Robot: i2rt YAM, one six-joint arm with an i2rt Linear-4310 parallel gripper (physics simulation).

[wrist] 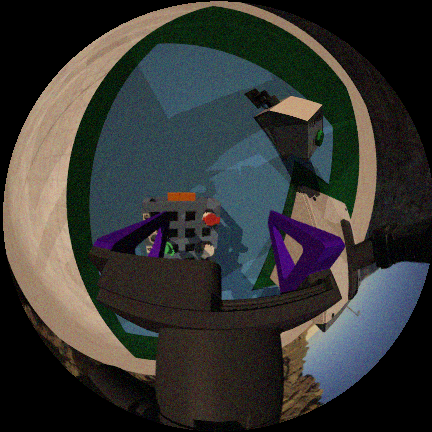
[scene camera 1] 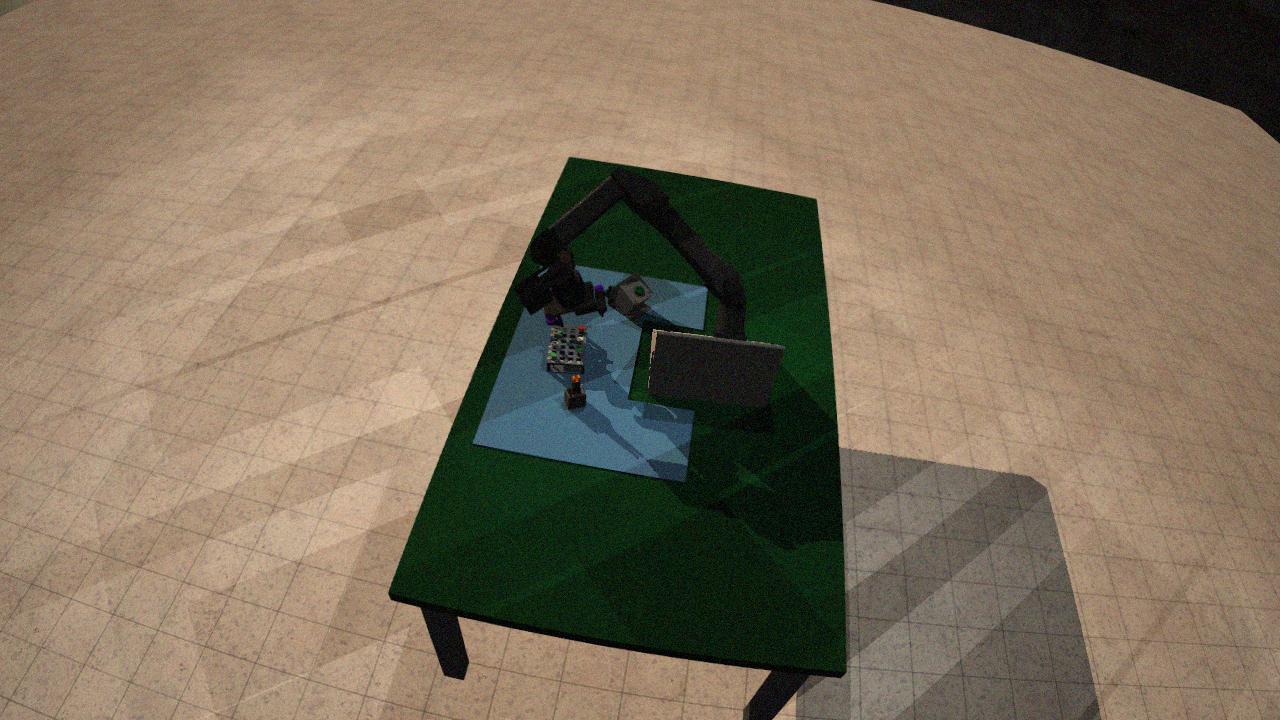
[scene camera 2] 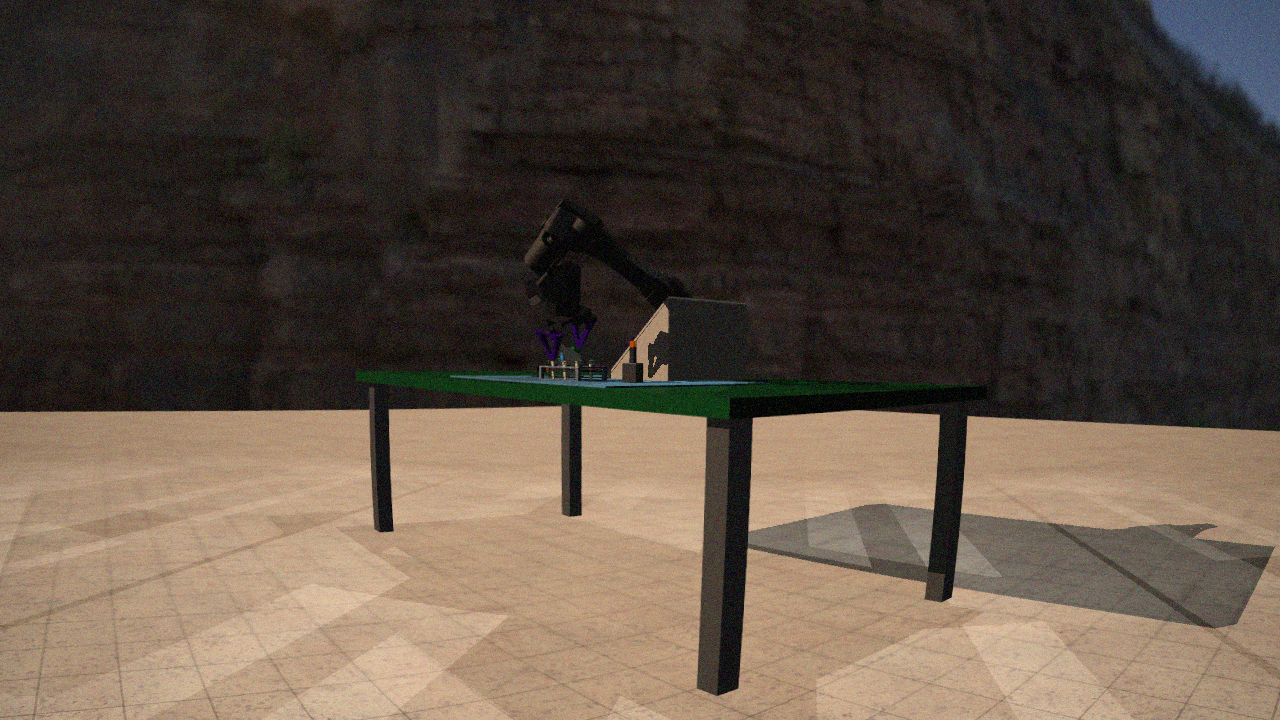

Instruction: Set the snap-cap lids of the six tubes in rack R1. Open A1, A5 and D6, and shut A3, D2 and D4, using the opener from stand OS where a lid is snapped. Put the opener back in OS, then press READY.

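Where they show: gripper, fingertip midpoint: (wrist: 218,216) (scene camera 1: 582,319) (scene camera 2: 565,352); arm's base, origin of the base link: (wrist: 350,258) (scene camera 1: 728,338) (scene camera 2: 692,330).
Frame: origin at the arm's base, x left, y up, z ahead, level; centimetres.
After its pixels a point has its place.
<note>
Rack R1 (scene camera 1: 566,368) @(x 6.6, y -11.7, z 35.2 cm) (scene camera 2: 578,370) @(x 8.5, y -9.6, z 39.2 cm) (wrist: 200,206) @(x -4.5, y -8.8, z 35.0 cm) stands on the blue mat, with an orange strip (wrist: 181,196) @(x -5.1, y -9.5, z 37.1 cm) along one edge. In the wrist view a red lid (wrist: 211,219) @(x -3.6, y -7.6, z 33.9 cm), a cream lid (wrist: 207,249) @(x -0.1, y -7.6, z 33.5 cm) and a green lid (wrist: 170,248) @(x -0.1, y -7.1, z 37.7 cm) show on it. The finger and gripper body hide part of the rack; slot labels and lid states are too small to tell. The opener (scene camera 1: 575,380) @(x 17.1, y -3.9, z 31.2 cm) (scene camera 2: 632,351) @(x 17.1, y -5.5, z 31.7 cm), orange-tipped, stands upright in stand OS (scene camera 1: 575,398) @(x 18.1, y -8.5, z 30.8 cm) (scene camera 2: 632,371) @(x 18.2, y -9.6, z 32.5 cm). My gripper (scene camera 1: 579,308) @(x -4.5, y -5.9, z 33.9 cm) (scene camera 2: 565,351) @(x -4.5, y -5.9, z 33.9 cm) (wrist: 218,216) @(x -4.5, y -5.9, z 33.9 cm) is open and empty, above the rack's end away from OS.
A grey box (scene camera 1: 630,295) @(x -15.8, y -5.5, z 24.2 cm) (wrist: 295,108) @(x -19.5, y -5.6, z 27.5 cm) with a green button (scene camera 1: 639,291) @(x -17.2, y -5.0, z 22.3 cm) (wrist: 319,136) @(x -17.4, y -4.5, z 23.3 cm) stands on the blue mat (scene camera 1: 528,425) @(x 25.1, y -11.8, z 39.5 cm) beside the gripper. A tall grey panel (scene camera 1: 716,368) @(x 8.6, y -1.4, z 2.0 cm) (scene camera 2: 707,340) @(x 8.7, y -2.6, z 3.0 cm) stands near the arm base on the green table (scene camera 1: 537,555) @(x 55.6, y -12.1, z 30.4 cm).
</note>
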